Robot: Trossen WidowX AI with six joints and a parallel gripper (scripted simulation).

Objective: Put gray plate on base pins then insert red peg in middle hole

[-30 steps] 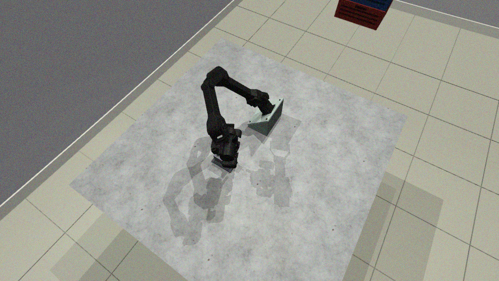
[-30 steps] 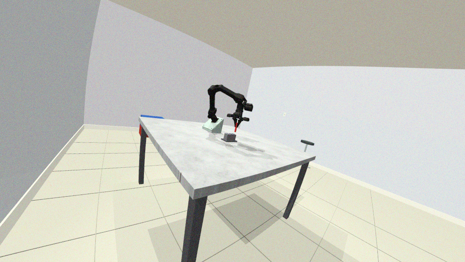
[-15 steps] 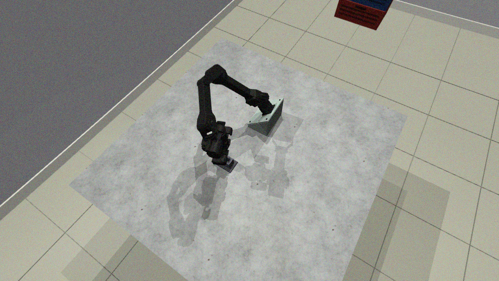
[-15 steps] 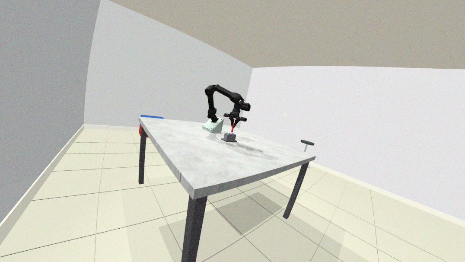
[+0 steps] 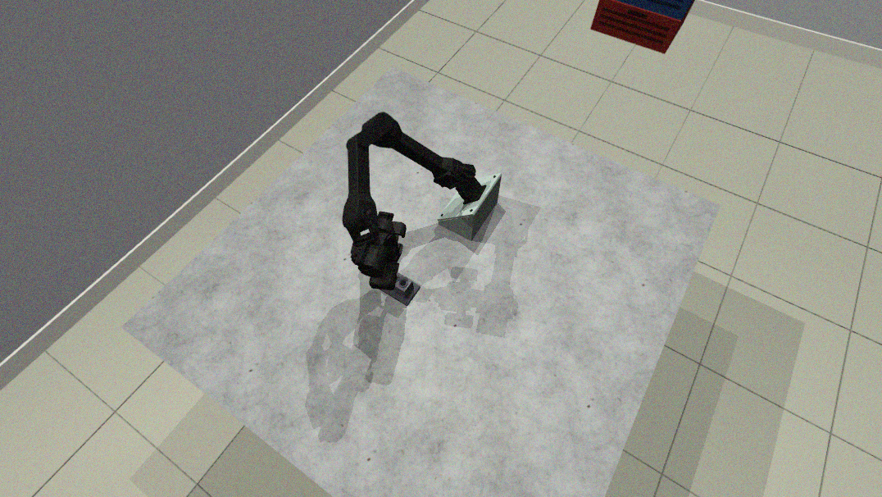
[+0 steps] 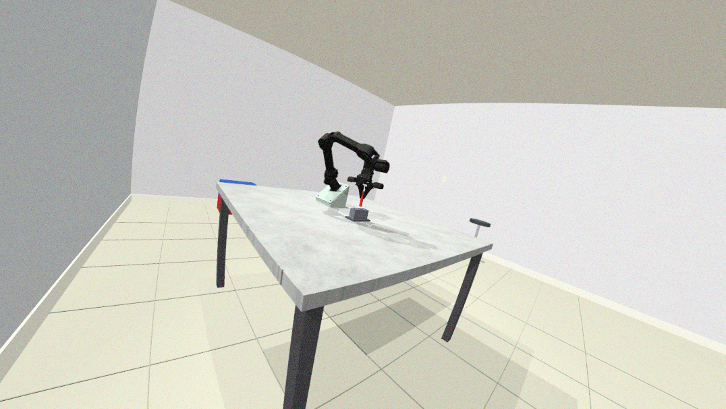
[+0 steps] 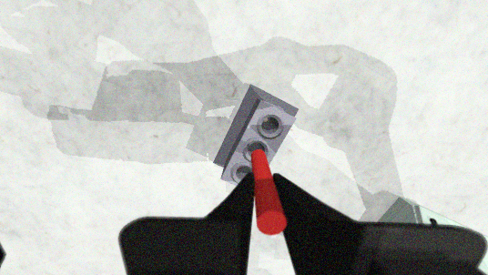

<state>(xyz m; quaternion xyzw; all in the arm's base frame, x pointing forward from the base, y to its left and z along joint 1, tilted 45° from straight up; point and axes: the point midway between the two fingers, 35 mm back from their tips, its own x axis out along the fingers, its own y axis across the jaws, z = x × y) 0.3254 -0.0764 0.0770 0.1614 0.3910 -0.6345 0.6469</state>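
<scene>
The gray plate is 70 mm below my gripper tip. Also, from my gripper tip: red peg: right at my gripper tip; then base: 100 mm below.
</scene>
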